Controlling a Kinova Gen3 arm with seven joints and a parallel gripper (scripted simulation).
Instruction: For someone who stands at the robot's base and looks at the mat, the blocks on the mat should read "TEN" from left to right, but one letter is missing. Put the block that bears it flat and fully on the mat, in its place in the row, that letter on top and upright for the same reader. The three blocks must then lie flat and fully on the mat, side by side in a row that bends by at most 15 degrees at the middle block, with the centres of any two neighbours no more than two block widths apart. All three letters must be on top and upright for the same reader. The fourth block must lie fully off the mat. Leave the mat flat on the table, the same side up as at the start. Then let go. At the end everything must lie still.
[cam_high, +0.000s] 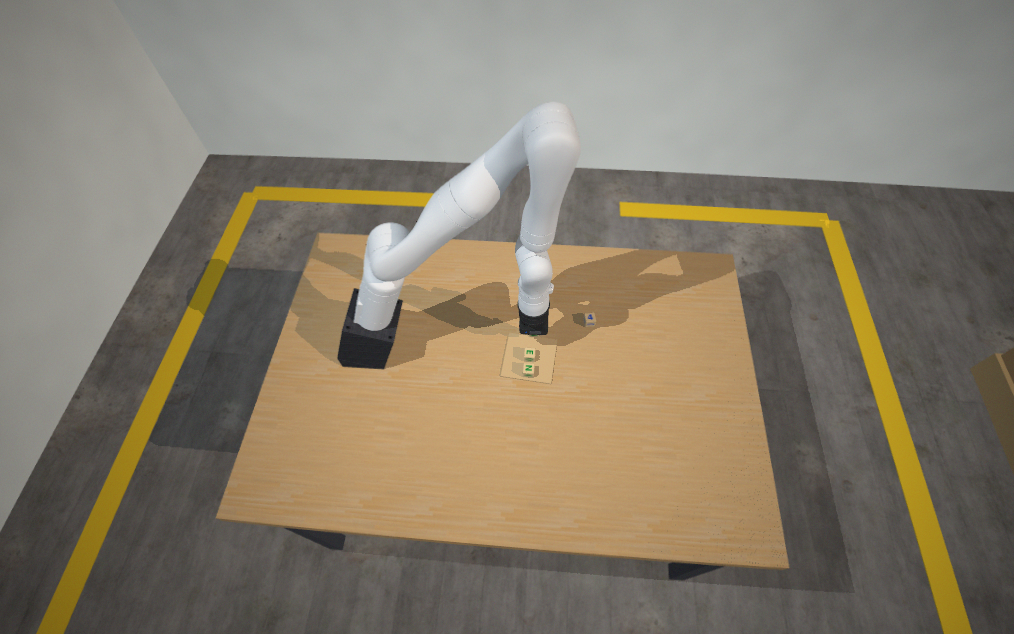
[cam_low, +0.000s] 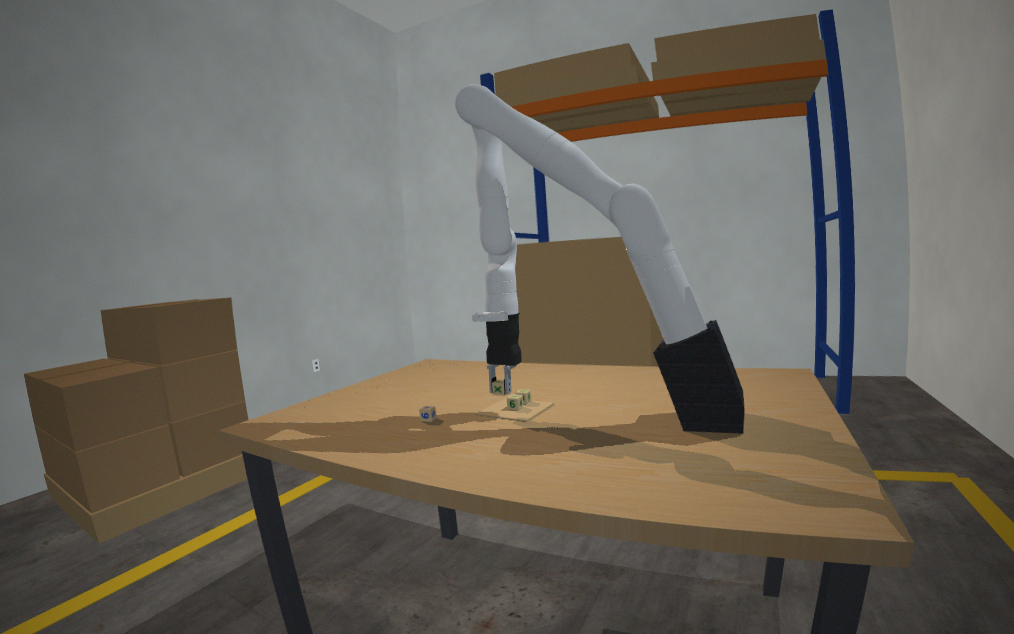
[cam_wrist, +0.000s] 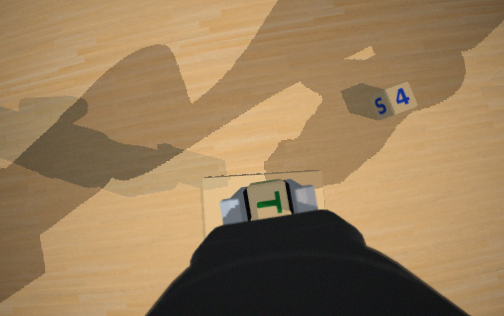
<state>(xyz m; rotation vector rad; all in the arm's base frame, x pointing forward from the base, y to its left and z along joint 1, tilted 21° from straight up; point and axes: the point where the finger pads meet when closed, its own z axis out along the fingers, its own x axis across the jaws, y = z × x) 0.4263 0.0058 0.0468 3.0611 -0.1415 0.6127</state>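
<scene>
Right now the E block is 60 mm below my hand, 50 mm to the right of it and 10 mm behind it. Also, from my hand: T block: 10 mm below; mat: 70 mm below, 50 mm to the right, 10 mm behind.
</scene>
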